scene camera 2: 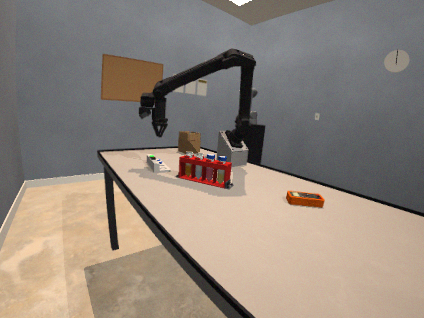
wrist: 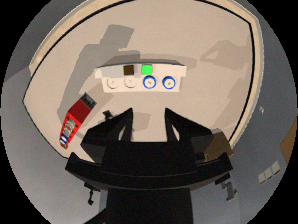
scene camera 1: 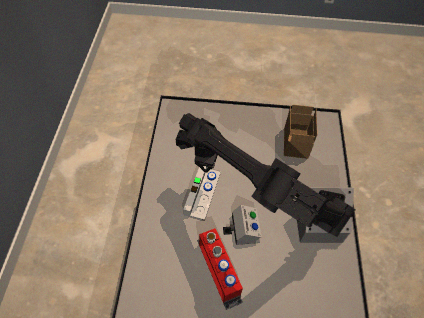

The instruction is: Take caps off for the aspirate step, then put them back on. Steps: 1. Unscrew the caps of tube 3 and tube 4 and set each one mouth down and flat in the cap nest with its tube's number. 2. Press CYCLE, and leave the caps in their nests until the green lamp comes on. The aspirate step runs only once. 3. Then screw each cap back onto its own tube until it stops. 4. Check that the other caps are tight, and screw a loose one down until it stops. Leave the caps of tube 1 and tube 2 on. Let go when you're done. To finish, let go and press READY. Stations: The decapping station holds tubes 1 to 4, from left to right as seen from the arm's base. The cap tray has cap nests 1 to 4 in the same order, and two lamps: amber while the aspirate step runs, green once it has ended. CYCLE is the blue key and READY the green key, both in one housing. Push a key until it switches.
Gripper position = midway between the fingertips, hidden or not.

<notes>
In view: my gripper [wrist: 148, 111] and a cardboard box [scene camera 1: 295, 145].
</notes>
